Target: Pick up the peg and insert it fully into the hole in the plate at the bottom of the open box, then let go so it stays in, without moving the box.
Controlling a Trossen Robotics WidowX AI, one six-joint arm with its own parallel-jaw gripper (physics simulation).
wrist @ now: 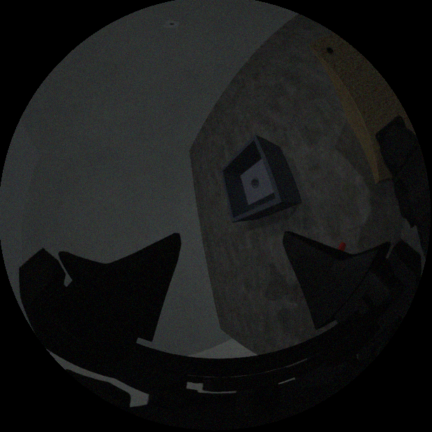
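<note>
The view is dark. An open dark blue box (288, 182) stands on the table, right of the view's middle. A light plate (266, 189) with a dark round hole (255, 183) lies at its bottom. A small red piece, likely the peg (342, 246), shows just past the edge of the right finger, which hides the rest of it. My gripper (233, 238) is wide open with nothing between its fingers. In the view, its fingertips are below the box and apart from it, and the red piece is outside them.
The grey-brown table (320, 135) has its edge running down left of the box, with pale floor beyond. A yellow-brown board or block (357, 75) is at the upper right. Dark robot parts (400, 142) show at the right edge.
</note>
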